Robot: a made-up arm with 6 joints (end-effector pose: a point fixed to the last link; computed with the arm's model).
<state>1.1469 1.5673 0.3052 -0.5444 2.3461 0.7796</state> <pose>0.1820 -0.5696 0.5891 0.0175 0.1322 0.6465 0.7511</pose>
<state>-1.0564 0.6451 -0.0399 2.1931 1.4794 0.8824</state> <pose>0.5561 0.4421 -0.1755 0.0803 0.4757 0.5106 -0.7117</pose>
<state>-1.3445 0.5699 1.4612 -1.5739 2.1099 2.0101</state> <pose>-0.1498 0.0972 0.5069 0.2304 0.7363 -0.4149 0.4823</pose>
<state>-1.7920 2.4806 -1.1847 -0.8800 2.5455 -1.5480</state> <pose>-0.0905 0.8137 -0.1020 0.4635 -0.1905 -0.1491 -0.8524</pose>
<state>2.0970 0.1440 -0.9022 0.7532 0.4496 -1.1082</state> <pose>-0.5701 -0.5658 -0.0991 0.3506 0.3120 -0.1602 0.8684</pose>
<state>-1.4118 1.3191 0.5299 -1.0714 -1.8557 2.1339</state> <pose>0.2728 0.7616 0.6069 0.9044 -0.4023 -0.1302 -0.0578</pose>
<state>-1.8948 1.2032 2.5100 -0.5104 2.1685 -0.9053</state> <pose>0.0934 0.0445 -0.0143 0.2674 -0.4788 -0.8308 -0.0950</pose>
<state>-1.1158 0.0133 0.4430 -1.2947 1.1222 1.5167</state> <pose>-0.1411 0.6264 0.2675 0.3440 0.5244 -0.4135 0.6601</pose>
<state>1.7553 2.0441 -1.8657 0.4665 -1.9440 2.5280</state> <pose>0.1663 -0.3589 -0.4308 0.4438 -0.4139 0.7936 -0.0446</pose>
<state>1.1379 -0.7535 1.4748 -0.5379 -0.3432 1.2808</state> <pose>0.4969 0.0421 -0.2431 0.6175 0.4303 0.3446 0.5610</pose>
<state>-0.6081 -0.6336 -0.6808 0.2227 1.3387 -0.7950</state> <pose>0.6370 0.4266 -0.1119 0.6262 -0.0115 -0.7762 -0.0722</pose>
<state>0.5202 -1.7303 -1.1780 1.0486 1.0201 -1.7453</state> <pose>0.4309 -0.3520 0.1395 0.0351 0.6579 0.7499 0.0609</pose>
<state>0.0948 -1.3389 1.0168 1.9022 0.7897 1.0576</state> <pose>0.6985 -0.1999 -0.3055 0.4369 0.5834 -0.2501 -0.6374</pose>
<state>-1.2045 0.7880 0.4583 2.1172 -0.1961 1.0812</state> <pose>0.2022 0.8028 -0.0196 0.3550 -0.5900 -0.1861 0.7009</pose>
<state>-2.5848 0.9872 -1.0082 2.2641 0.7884 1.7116</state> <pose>-0.1417 0.3634 -0.2214 0.6439 0.5015 0.0406 -0.5764</pose>
